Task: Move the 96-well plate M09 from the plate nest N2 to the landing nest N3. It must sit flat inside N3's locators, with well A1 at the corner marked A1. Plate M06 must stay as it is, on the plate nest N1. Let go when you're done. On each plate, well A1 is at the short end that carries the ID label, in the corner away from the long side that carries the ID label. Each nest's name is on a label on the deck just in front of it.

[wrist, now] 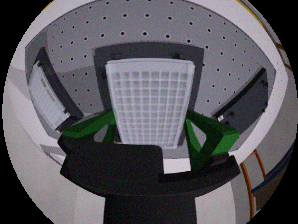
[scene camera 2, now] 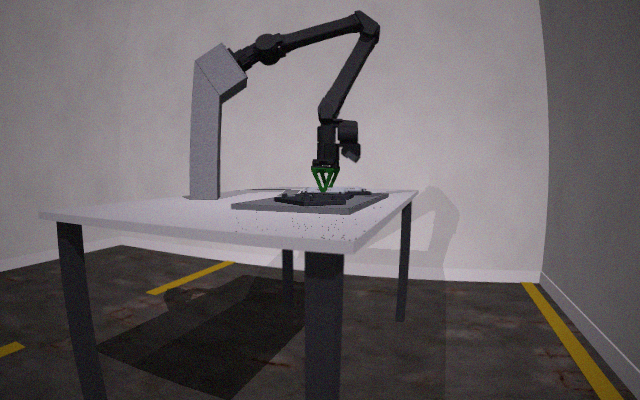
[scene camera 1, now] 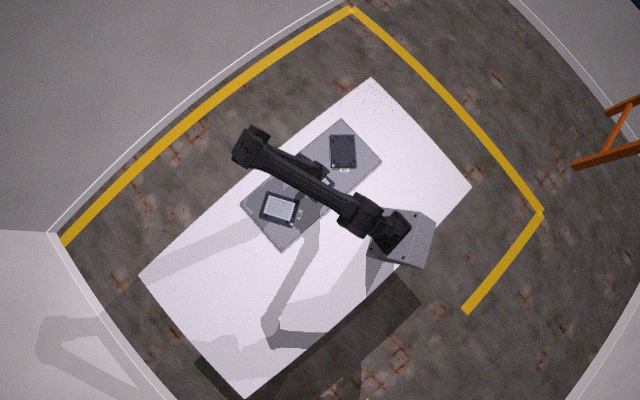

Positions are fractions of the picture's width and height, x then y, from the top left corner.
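Observation:
My gripper (scene camera 2: 0.51, 0.48) is visible, and the wrist view shows the gripper (wrist: 0.51, 0.50) as well. Also visible: a dark nest (wrist: 0.46, 0.22) and a dark nest (scene camera 1: 0.54, 0.38).

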